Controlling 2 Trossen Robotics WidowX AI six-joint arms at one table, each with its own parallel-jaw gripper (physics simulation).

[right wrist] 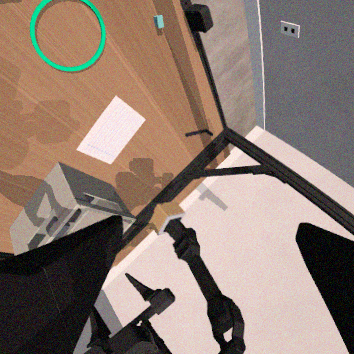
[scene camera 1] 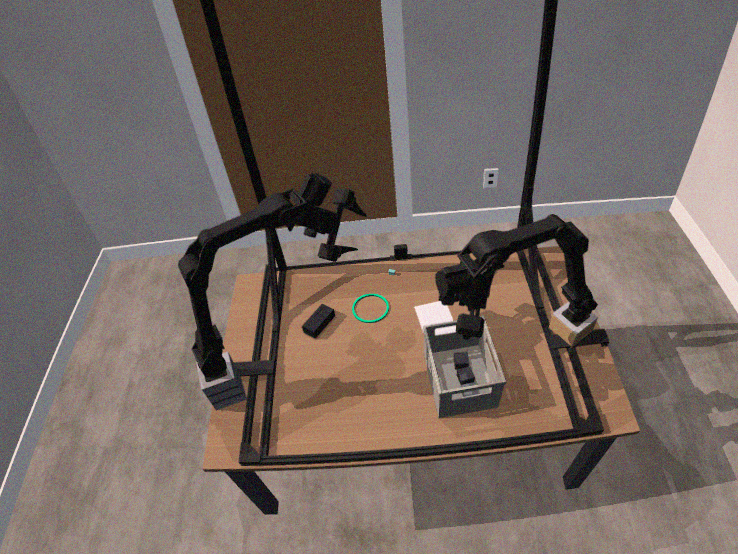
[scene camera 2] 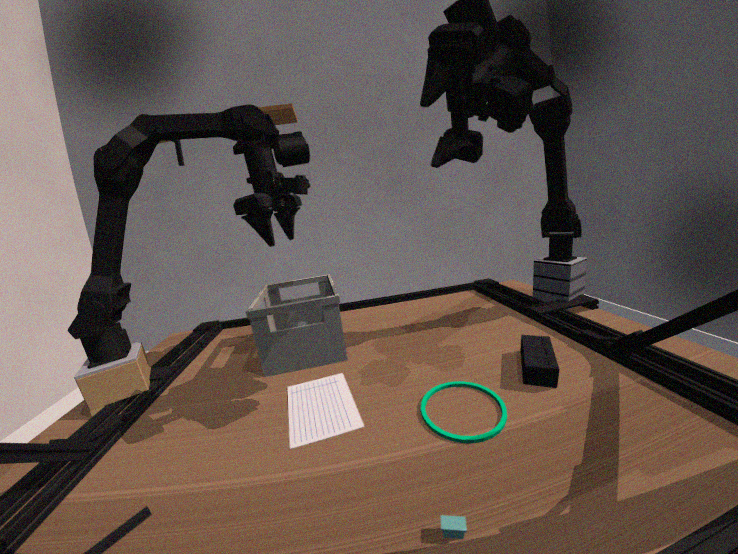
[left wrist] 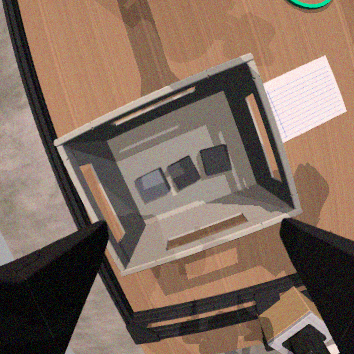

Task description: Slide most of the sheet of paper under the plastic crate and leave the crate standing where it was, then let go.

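Note:
The white lined paper (scene camera 1: 433, 312) (scene camera 2: 321, 411) (left wrist: 305, 97) (right wrist: 112, 131) lies flat, with a narrow strip of table between it and the crate in scene camera 2. The grey plastic crate (scene camera 1: 470, 402) (scene camera 2: 301, 345) (left wrist: 240, 117) (right wrist: 82, 185) stands upright; three dark blocks lie inside it. My left gripper (scene camera 2: 282, 241) (left wrist: 194, 228) is open and empty, pointing down above the crate, clear of its rim. My right gripper (scene camera 1: 360, 231) (scene camera 2: 428, 135) (right wrist: 210, 228) is open and empty, high above the table, away from crate and paper. The paper's near edge is hidden by the crate in scene camera 1.
A green ring (scene camera 1: 353, 308) (scene camera 2: 467, 440) (right wrist: 71, 69) lies beside the paper. A black box (scene camera 1: 318, 320) (scene camera 2: 539, 360) lies beyond the ring from the crate. A small teal block (scene camera 1: 391, 271) (scene camera 2: 453, 525) (right wrist: 159, 21) lies near a table edge. Black frame rails border the work area.

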